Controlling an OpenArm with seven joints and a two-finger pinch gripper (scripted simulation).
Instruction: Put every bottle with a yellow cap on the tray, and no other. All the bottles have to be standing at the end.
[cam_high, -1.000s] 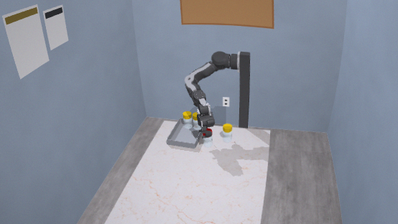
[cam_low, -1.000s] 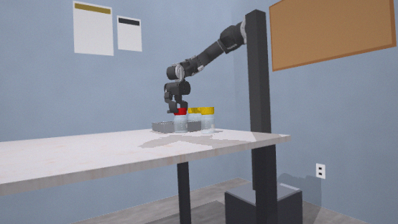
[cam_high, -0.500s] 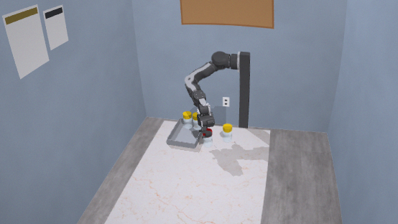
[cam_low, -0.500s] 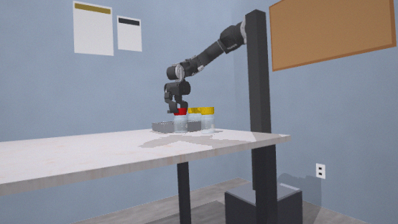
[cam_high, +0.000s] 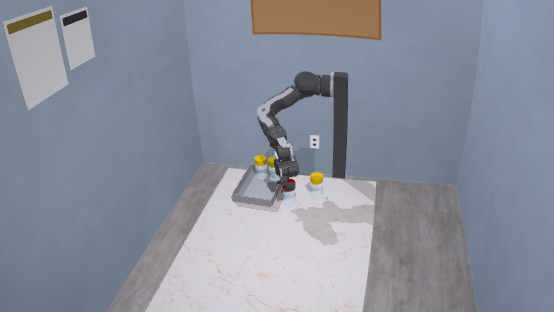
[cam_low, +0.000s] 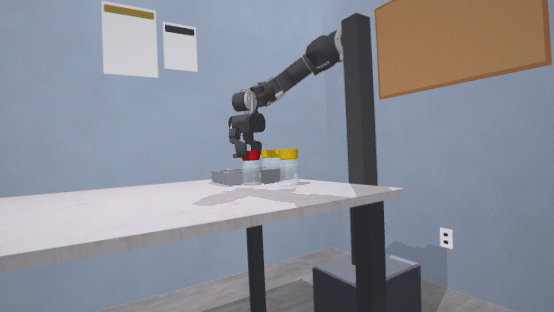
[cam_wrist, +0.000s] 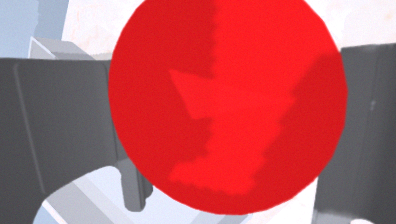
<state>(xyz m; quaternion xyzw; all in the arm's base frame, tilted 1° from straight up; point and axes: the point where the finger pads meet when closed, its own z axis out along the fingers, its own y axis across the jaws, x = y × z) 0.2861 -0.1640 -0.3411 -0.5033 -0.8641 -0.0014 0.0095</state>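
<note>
Now: the red-capped bottle 10 mm behind my hand, 10 mm to the left of it and 50 mm below it. Round my hand: grey tray: 80 mm behind, 140 mm to the right, 80 mm below.
</note>
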